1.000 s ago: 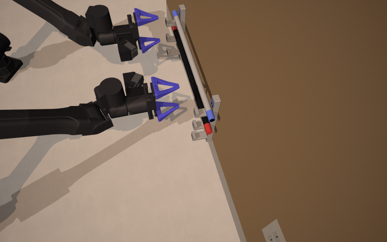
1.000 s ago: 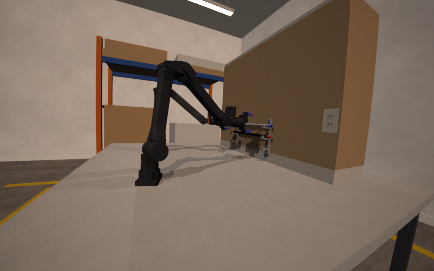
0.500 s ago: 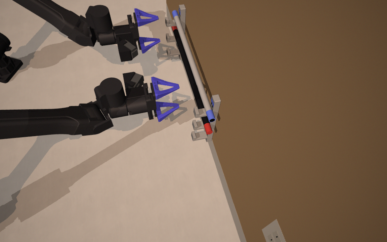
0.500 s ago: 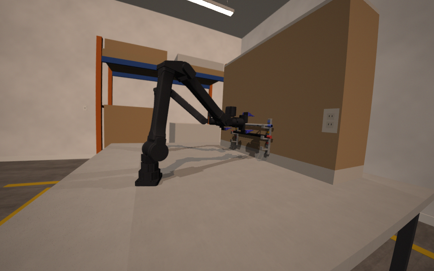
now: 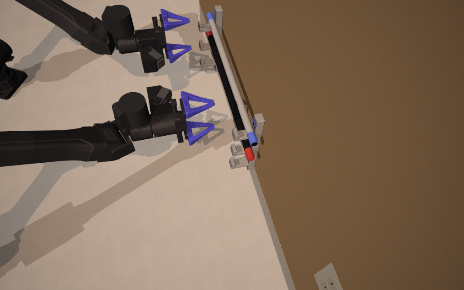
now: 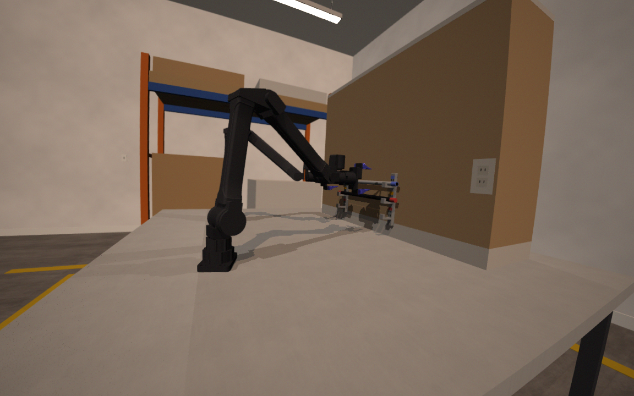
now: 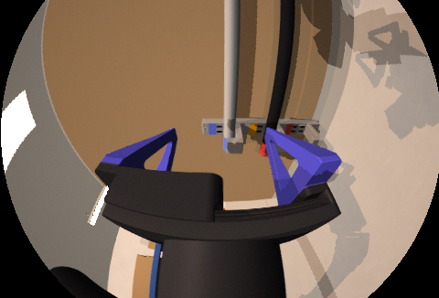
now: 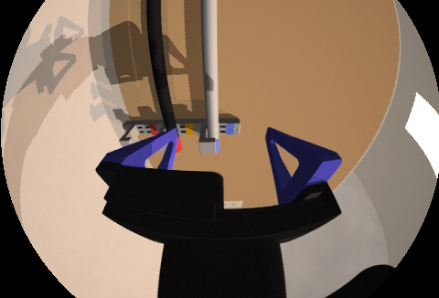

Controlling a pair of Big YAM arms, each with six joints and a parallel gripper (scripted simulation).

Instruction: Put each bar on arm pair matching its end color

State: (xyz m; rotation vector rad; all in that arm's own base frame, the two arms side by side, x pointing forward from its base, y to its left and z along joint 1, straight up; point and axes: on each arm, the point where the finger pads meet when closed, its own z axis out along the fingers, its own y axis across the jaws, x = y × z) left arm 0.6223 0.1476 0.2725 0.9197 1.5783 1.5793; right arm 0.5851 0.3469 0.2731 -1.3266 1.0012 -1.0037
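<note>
Now: left hand 140 mm to the left of the metal bar, 100 mm short of it and 90 mm above it. From my left hand the other things lie so: grey skirting strip 240 mm below, 180 mm to the right, 130 mm ahead; then brown wall panel 280 mm ahead, 180 mm above, 170 mm to the right.
Now: right hand 16 cm to the right of the metal bar, 9 cm above it and 8 cm short of it. From my right hand the other things lie so: grey skirting strip 24 cm below, 12 cm to the left, 11 cm ahead; then brown wall panel 26 cm ahead, 18 cm above, 13 cm to the left.
</note>
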